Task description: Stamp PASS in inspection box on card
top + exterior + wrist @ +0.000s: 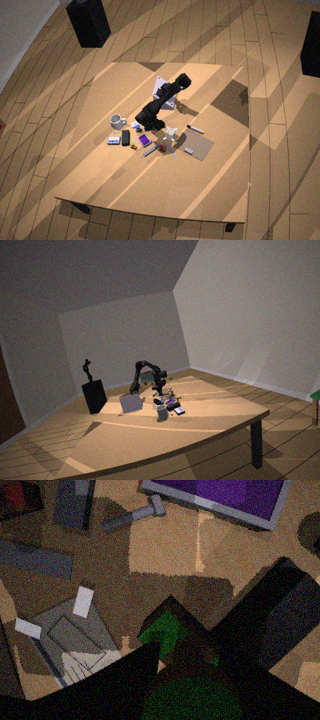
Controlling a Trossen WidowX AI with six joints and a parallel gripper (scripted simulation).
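The purple ink pad is 90 mm below my gripper tip, 70 mm ahead of it and 60 mm to the right of it. Round my gripper tip: blue stamp: 120 mm to the right, 70 mm below; then green-handled PASS stamp: right at my gripper tip; then white card: 100 mm to the left, 90 mm below, 10 mm behind.
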